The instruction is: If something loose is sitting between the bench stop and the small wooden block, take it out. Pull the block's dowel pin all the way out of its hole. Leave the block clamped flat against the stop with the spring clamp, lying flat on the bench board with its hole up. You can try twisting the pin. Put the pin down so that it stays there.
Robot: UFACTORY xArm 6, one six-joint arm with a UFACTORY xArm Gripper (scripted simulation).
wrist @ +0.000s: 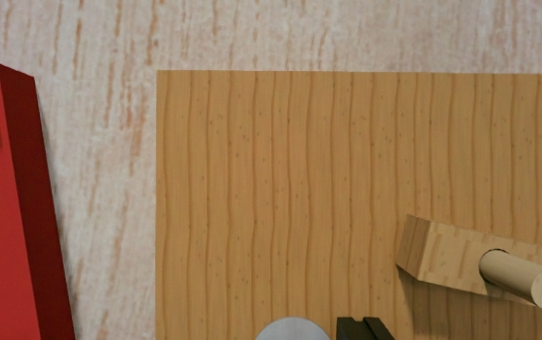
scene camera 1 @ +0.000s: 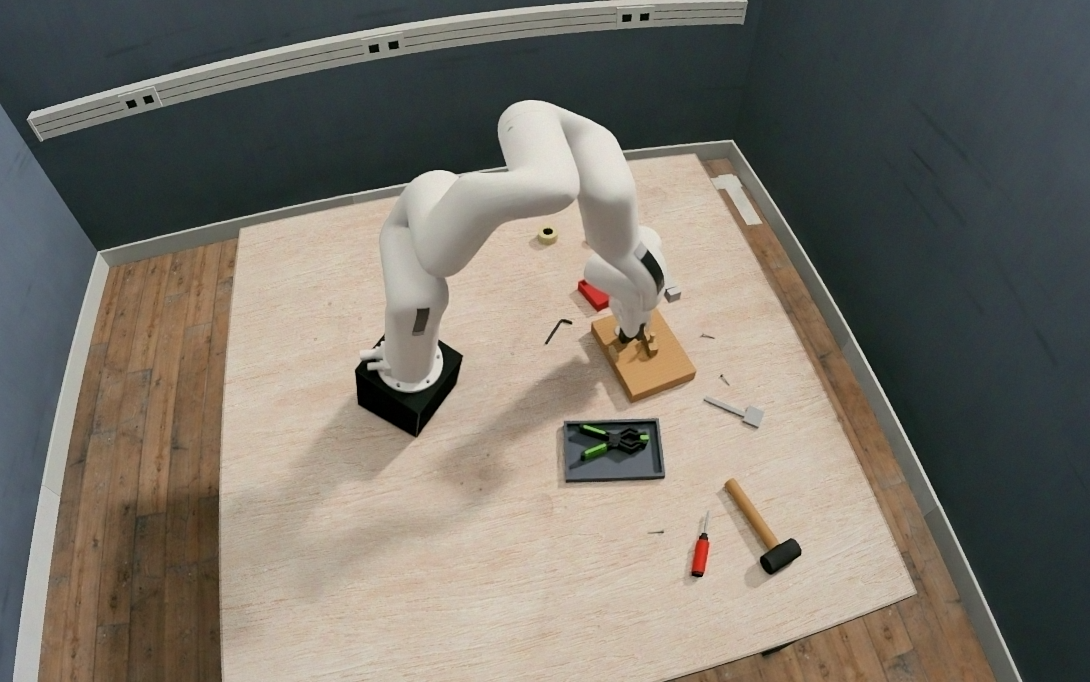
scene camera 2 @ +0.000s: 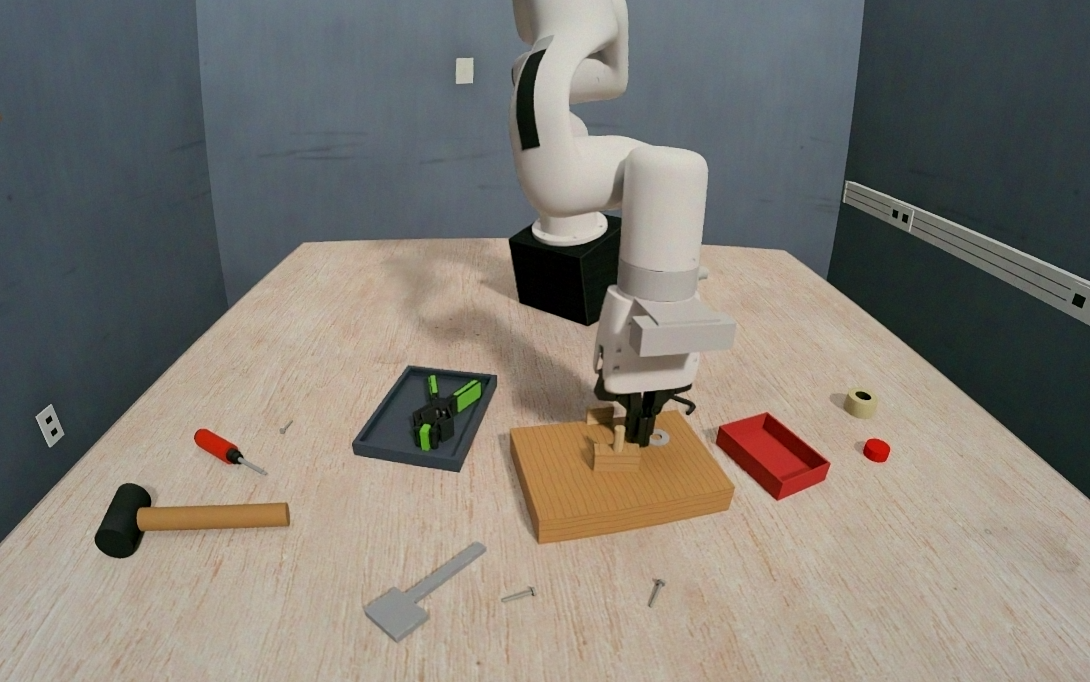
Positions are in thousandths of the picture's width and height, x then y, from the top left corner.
Labels:
hammer: scene camera 1 715,815; scene camera 2 119,753; not seen in the wrist view (out of frame)
grey tray: scene camera 1 592,681; scene camera 2 362,625; not seen in the wrist view (out of frame)
bench stop: wrist 516,572; scene camera 1 589,552; scene camera 2 520,734

